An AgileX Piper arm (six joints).
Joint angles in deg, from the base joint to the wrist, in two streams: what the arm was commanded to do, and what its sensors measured. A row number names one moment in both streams.
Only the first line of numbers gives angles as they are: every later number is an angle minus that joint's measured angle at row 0.
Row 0, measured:
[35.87 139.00 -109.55 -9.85 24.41 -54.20]
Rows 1 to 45, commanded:
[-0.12 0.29 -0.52 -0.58 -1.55 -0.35]
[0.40 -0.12 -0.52 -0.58 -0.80 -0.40]
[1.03 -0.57 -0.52 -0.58 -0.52 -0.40]
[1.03 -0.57 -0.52 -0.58 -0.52 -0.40]
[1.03 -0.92 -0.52 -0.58 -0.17 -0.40]
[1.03 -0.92 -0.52 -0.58 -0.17 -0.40]
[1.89 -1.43 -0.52 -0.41 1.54 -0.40]
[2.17 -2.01 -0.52 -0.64 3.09 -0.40]
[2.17 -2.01 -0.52 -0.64 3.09 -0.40]
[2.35 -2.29 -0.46 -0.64 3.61 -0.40]
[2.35 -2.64 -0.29 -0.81 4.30 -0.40]
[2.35 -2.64 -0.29 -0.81 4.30 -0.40]
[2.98 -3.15 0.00 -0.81 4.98 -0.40]
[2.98 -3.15 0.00 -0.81 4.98 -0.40]
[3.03 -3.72 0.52 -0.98 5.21 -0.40]
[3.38 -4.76 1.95 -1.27 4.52 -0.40]
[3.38 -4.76 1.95 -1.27 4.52 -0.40]
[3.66 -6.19 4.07 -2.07 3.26 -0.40]
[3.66 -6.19 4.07 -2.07 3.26 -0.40]
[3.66 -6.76 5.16 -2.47 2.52 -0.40]
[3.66 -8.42 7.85 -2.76 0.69 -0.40]
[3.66 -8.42 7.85 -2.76 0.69 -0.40]
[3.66 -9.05 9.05 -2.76 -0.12 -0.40]
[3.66 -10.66 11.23 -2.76 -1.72 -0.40]
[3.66 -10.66 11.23 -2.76 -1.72 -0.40]
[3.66 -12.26 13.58 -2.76 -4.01 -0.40]
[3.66 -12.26 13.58 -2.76 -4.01 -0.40]
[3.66 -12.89 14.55 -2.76 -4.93 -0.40]
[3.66 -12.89 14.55 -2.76 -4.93 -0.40]
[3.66 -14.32 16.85 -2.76 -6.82 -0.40]
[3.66 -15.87 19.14 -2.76 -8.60 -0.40]
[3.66 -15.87 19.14 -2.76 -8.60 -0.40]
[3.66 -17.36 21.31 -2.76 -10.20 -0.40]
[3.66 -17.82 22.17 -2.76 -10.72 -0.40]
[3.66 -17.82 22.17 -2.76 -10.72 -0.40]
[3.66 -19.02 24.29 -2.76 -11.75 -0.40]
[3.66 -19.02 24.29 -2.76 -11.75 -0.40]
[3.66 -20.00 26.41 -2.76 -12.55 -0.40]
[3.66 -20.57 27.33 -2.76 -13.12 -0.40]
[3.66 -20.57 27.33 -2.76 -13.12 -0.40]
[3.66 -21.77 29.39 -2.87 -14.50 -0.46]
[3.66 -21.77 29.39 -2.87 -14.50 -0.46]
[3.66 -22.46 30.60 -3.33 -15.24 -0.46]
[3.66 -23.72 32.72 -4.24 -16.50 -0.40]
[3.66 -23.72 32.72 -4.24 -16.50 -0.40]
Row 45, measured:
[4.01 -20.63 30.77 -2.41 -12.55 -0.86]
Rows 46 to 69, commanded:
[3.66 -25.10 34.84 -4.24 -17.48 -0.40]
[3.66 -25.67 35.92 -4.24 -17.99 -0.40]
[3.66 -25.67 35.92 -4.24 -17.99 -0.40]
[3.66 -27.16 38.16 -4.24 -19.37 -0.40]
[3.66 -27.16 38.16 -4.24 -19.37 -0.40]
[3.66 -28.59 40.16 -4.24 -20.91 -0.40]
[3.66 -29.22 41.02 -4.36 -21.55 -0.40]
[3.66 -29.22 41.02 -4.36 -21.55 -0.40]
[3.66 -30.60 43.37 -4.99 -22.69 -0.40]
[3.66 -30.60 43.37 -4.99 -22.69 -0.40]
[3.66 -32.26 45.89 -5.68 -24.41 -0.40]
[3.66 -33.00 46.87 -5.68 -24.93 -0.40]
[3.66 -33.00 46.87 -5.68 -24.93 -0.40]
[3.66 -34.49 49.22 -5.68 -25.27 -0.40]
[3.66 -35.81 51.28 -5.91 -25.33 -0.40]
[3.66 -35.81 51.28 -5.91 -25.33 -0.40]
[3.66 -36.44 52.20 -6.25 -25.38 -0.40]
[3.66 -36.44 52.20 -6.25 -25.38 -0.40]
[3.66 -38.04 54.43 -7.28 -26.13 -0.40]
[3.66 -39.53 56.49 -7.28 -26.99 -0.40]
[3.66 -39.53 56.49 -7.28 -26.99 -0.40]
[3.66 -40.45 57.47 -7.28 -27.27 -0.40]
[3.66 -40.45 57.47 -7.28 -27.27 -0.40]
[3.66 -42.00 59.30 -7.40 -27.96 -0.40]
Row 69, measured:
[4.29 -38.68 57.81 -7.11 -23.26 -1.32]
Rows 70 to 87, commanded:
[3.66 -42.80 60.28 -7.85 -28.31 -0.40]
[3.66 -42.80 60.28 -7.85 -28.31 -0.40]
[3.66 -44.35 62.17 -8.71 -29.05 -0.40]
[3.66 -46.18 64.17 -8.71 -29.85 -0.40]
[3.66 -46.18 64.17 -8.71 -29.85 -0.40]
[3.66 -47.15 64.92 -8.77 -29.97 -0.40]
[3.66 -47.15 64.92 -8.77 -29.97 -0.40]
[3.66 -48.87 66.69 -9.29 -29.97 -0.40]
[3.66 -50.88 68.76 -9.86 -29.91 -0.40]
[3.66 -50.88 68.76 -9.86 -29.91 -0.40]
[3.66 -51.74 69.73 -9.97 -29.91 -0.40]
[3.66 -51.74 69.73 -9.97 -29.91 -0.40]
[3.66 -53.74 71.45 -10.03 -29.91 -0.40]
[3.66 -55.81 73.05 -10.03 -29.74 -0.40]
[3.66 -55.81 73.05 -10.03 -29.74 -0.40]
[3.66 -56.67 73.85 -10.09 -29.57 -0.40]
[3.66 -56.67 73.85 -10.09 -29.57 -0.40]
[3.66 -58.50 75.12 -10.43 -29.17 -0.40]
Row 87, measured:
[3.95 -55.00 74.14 -9.46 -25.56 -0.86]
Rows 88 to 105, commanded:
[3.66 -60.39 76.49 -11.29 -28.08 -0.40]
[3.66 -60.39 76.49 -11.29 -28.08 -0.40]
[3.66 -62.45 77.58 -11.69 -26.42 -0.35]
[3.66 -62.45 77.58 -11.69 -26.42 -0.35]
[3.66 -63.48 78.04 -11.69 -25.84 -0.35]
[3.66 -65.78 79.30 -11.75 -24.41 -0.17]
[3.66 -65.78 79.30 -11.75 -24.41 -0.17]
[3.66 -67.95 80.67 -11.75 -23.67 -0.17]
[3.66 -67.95 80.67 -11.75 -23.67 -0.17]
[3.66 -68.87 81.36 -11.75 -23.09 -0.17]
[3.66 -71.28 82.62 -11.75 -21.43 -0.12]
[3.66 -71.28 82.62 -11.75 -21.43 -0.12]
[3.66 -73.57 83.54 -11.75 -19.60 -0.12]
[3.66 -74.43 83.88 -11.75 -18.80 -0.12]
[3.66 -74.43 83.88 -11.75 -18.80 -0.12]
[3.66 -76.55 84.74 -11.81 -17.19 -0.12]
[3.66 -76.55 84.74 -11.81 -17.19 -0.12]
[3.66 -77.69 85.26 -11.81 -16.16 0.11]
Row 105, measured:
[3.95 -74.08 84.68 -10.95 -15.41 0.00]
